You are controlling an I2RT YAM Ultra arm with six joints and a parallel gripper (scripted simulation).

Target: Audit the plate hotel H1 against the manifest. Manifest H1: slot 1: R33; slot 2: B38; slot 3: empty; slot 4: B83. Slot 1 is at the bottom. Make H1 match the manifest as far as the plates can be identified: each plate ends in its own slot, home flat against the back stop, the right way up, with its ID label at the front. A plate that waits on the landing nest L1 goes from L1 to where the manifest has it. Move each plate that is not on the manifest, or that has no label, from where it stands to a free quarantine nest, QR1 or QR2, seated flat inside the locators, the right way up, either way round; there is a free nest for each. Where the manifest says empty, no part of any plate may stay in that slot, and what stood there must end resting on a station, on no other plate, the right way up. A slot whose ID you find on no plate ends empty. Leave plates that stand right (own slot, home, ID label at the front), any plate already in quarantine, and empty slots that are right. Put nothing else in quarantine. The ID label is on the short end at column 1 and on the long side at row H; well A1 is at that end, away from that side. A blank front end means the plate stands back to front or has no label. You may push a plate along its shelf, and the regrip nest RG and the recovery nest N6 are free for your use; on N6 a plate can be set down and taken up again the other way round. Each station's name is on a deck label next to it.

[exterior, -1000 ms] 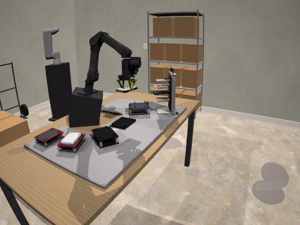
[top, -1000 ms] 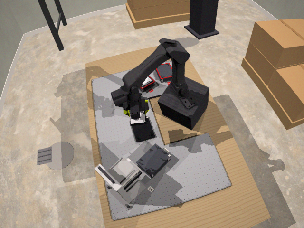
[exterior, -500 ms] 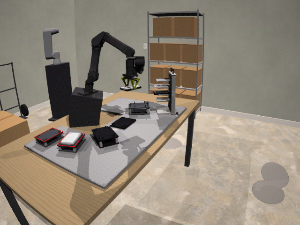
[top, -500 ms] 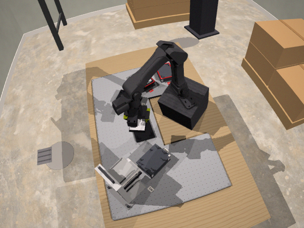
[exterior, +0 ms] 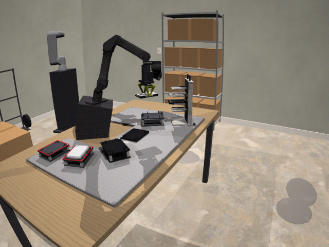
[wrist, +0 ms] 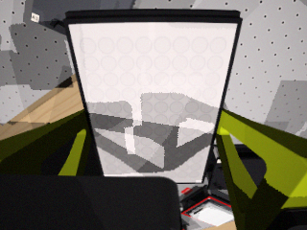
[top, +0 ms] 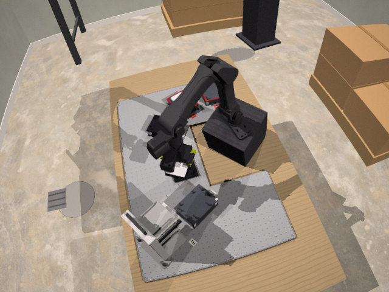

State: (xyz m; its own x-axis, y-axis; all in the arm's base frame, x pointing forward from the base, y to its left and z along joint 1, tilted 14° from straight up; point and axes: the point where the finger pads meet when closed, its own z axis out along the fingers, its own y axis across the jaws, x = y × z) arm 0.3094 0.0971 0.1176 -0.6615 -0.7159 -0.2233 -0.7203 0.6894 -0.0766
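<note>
Right now the regrip nest is 190 mm below my hand and 110 mm to the left of it. From my hand the other things lie so: RG deck label (240 mm below, 100 mm behind, 80 mm to the left); then hotel upright post (240 mm ahead, 210 mm to the left, 90 mm below); then dark well plate (180 mm to the left, 170 mm ahead, 90 mm below).
</note>
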